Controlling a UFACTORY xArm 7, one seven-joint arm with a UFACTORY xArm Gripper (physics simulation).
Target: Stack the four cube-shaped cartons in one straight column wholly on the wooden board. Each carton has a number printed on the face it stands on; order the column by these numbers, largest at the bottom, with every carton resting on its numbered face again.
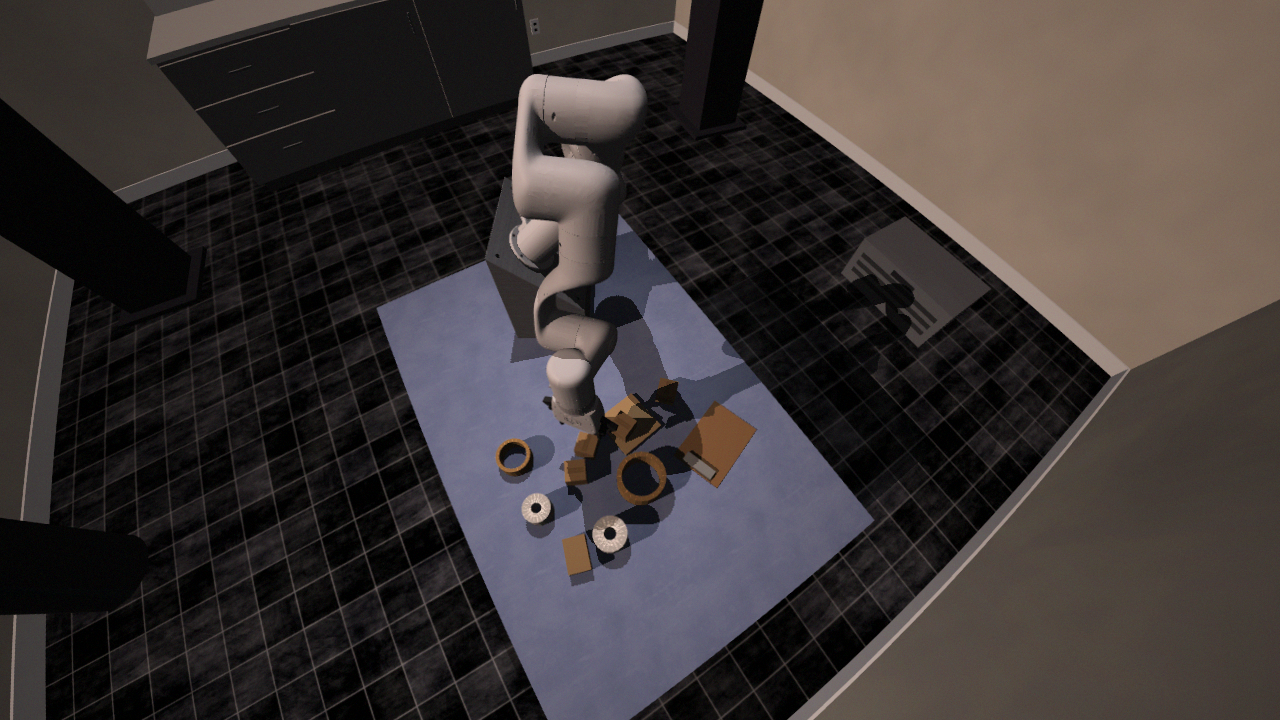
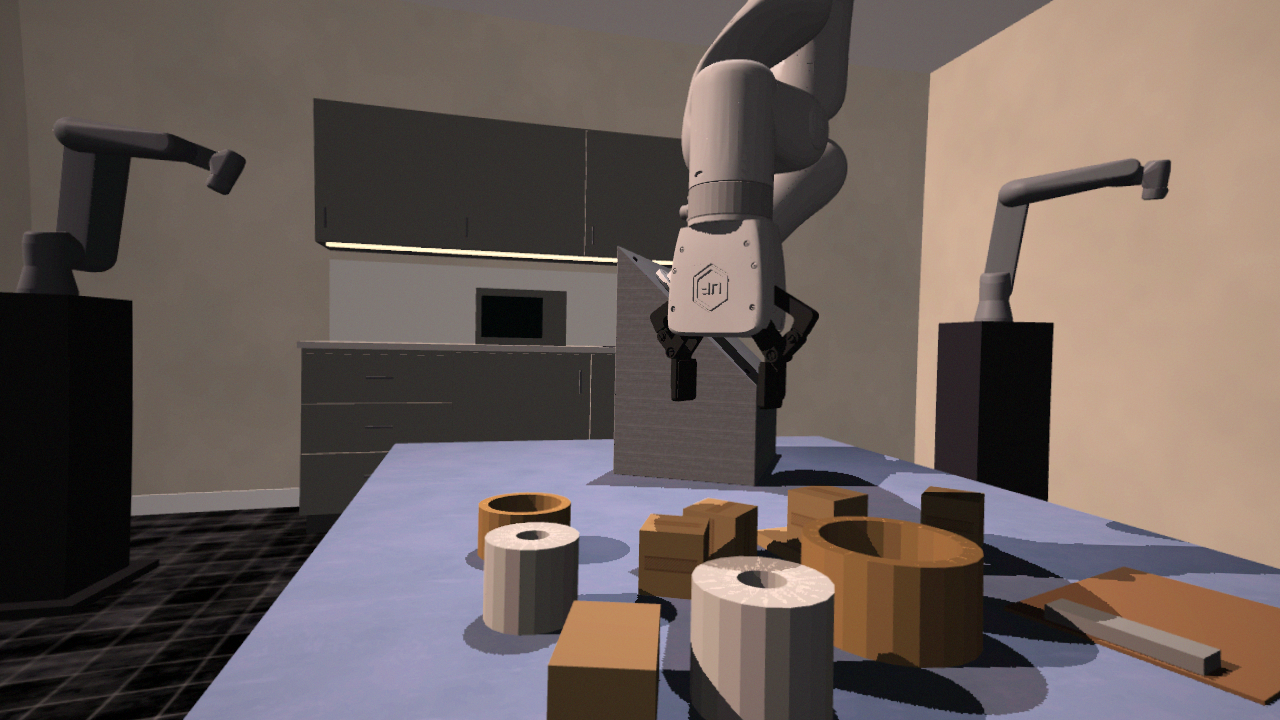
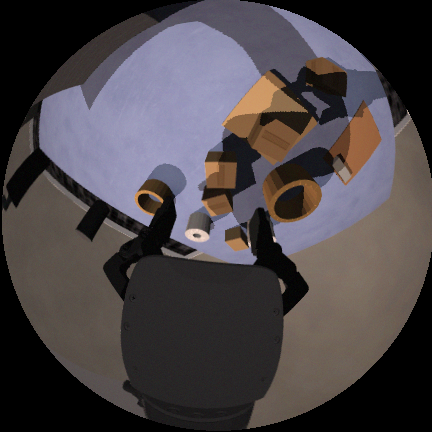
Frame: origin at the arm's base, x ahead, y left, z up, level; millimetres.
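Seen in the pictures: gripper, fingertip midpoint: (image 1: 583,426) (image 2: 724,404) (image 3: 213,210); arm's base at its link origin: (image 1: 531,248).
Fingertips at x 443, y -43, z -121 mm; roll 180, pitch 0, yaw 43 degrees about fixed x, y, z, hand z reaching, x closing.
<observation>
Pixels of each thing's middle, then the offset from my fingertips to it. "pt": a spot on its surface instead.
- wooden board at the middle of its body: (image 3: 272,119) (image 1: 628,423) dx -7, dy +118, dz -135 mm
- brown carton at the middle of its body: (image 2: 827,519) (image 3: 270,135) (image 1: 623,426) dx +5, dy +97, dz -104 mm
- second carton at the middle of its body: (image 2: 952,518) (image 3: 325,76) (image 1: 666,391) dx -40, dy +245, dz -116 mm
- third carton at the middle of its body: (image 2: 720,535) (image 3: 220,168) (image 1: 587,446) dx +11, dy -4, dz -116 mm
- fourth carton at the middle of its body: (image 2: 675,554) (image 3: 217,197) (image 1: 576,472) dx +62, dy -54, dz -116 mm
- large orange ring at the middle of its body: (image 2: 887,582) (image 3: 290,194) (image 1: 641,478) dx +141, dy +83, dz -110 mm
- plain brown block at the middle of its body: (image 2: 609,672) (image 1: 577,554) (image 3: 236,239) dx +235, dy -119, dz -120 mm
- orange sheet at the middle of its body: (image 2: 1176,612) (image 1: 716,441) (image 3: 359,146) dx +132, dy +304, dz -135 mm
- grey bar at a spot on its surface: (image 2: 1132,637) (image 1: 699,471) pt dx +182, dy +225, dz -130 mm
The wooden board (image 3: 255,97) lies flat and bears one brown carton (image 2: 827,507) (image 3: 274,142). A second carton (image 1: 666,391) (image 2: 952,515) (image 3: 325,77) stands right of the board, partly shadowed. The third carton (image 1: 586,445) (image 2: 735,530) (image 3: 221,174) and fourth carton (image 1: 575,471) (image 2: 673,557) (image 3: 217,202) stand close together left of the board; whether they touch is unclear. No carton rests on another. The printed numbers are hidden. My gripper (image 1: 582,429) (image 2: 726,401) (image 3: 213,210) is open and empty, high above the mat near the third carton.
A large orange ring (image 1: 619,483) (image 2: 904,617) and small orange ring (image 1: 500,457) (image 2: 524,528), two white ribbed cylinders (image 1: 536,522) (image 2: 760,635), and a plain brown block (image 1: 577,555) (image 2: 604,635) stand around. An orange sheet (image 1: 729,438) (image 3: 362,135) bears a grey bar (image 1: 699,465) (image 2: 1132,637).
</observation>
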